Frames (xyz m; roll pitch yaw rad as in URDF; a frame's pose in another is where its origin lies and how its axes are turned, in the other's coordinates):
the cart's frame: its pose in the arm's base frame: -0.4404 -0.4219 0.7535 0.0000 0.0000 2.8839
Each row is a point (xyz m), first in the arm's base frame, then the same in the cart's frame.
Working: the arm's base frame: its pose in the cart's frame: -0.3183 -0.5202 -0.7535 0.0000 0.0000 -2.8839

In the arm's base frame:
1: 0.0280 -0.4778 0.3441
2: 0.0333 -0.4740 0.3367
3: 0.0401 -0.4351 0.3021
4: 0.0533 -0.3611 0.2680
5: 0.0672 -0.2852 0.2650
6: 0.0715 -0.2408 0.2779
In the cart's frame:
1: -0.4672 -0.0653 -0.4094
2: -0.4713 -0.0703 -0.4168
3: -0.4680 -0.1097 -0.4514
4: -0.4619 -0.1846 -0.4855
5: -0.4560 -0.2615 -0.4885
6: -0.4488 -0.3056 -0.4756

